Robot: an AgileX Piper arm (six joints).
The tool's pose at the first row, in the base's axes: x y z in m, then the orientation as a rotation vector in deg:
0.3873 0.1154 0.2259 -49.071 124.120 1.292
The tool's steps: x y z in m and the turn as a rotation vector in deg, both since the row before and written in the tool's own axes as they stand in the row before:
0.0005 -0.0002 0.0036 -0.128 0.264 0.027
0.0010 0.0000 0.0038 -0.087 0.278 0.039
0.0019 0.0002 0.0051 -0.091 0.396 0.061
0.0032 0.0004 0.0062 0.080 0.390 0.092
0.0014 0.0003 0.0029 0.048 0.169 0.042
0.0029 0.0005 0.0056 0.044 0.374 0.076
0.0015 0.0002 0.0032 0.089 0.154 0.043
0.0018 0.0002 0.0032 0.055 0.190 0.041
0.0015 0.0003 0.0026 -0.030 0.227 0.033
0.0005 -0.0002 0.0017 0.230 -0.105 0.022
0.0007 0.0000 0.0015 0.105 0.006 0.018
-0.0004 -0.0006 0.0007 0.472 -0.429 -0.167
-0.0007 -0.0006 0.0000 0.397 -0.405 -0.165
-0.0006 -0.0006 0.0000 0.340 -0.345 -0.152
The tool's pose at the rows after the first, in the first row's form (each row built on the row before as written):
0.3896 0.1160 0.2231 -49.163 124.398 1.333
0.3917 0.1165 0.2198 -49.221 124.688 1.329
0.3941 0.1170 0.2149 -49.279 125.098 1.290
0.3964 0.1172 0.2083 -49.205 125.488 1.082
0.3975 0.1174 0.2053 -49.163 125.656 0.978
0.3995 0.1176 0.1993 -49.123 126.030 0.807
0.4007 0.1177 0.1960 -49.054 126.177 0.664
0.4018 0.1177 0.1925 -49.013 126.363 0.542
0.4026 0.1177 0.1896 -49.034 126.594 0.494
0.4036 0.1177 0.1881 -48.865 126.466 0.295
0.4042 0.1177 0.1866 -48.788 126.461 0.185
0.4052 0.1176 0.1865 -48.637 125.908 -0.233
0.4059 0.1175 0.1871 -48.529 125.391 -0.577
0.4065 0.1174 0.1877 -48.448 124.945 -0.876

